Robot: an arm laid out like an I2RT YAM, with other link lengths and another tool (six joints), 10 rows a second.
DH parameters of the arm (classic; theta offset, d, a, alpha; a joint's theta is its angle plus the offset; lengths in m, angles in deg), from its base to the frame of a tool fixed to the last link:
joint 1: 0 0.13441 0.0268 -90
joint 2: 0 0 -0.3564 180
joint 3: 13.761 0 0.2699 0
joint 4: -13.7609 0.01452 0.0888 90
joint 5: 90 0.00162 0 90
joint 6: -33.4 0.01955 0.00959 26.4
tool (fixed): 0 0.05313 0 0
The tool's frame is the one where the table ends.
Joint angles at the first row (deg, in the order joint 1, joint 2, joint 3, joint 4, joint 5, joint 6):
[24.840 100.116 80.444 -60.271 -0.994 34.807]
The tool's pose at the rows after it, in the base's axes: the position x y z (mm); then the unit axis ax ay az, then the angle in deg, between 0 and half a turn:
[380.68 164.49 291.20 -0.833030 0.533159 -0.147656 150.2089]
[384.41 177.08 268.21 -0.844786 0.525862 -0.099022 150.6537]
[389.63 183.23 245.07 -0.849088 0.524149 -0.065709 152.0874]
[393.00 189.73 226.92 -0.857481 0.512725 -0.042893 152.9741]
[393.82 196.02 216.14 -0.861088 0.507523 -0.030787 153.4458]
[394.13 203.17 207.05 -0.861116 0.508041 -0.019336 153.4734]
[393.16 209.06 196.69 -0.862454 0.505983 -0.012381 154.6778]
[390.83 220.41 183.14 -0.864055 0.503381 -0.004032 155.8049]
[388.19 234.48 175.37 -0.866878 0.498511 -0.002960 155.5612]
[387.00 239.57 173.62 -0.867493 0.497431 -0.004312 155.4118]
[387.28 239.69 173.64 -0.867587 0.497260 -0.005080 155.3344]
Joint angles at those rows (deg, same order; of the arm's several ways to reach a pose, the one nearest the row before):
[26.479 102.563 80.444 -60.095 -1.847 34.763]
[27.049 105.885 80.444 -60.074 -5.847 33.103]
[27.048 109.208 80.444 -60.007 -8.098 32.009]
[27.310 111.810 80.446 -59.637 -9.366 30.173]
[27.857 113.340 80.446 -59.221 -10.065 29.715]
[28.512 114.628 80.443 -58.544 -11.136 30.086]
[29.255 116.050 80.444 -58.456 -11.136 30.413]
[30.676 117.908 80.446 -57.824 -11.377 31.310]
[32.402 118.978 80.445 -56.315 -11.573 32.402]
[33.059 119.219 80.444 -55.745 -11.530 32.972]
[33.059 119.218 80.444 -55.637 -11.486 32.972]

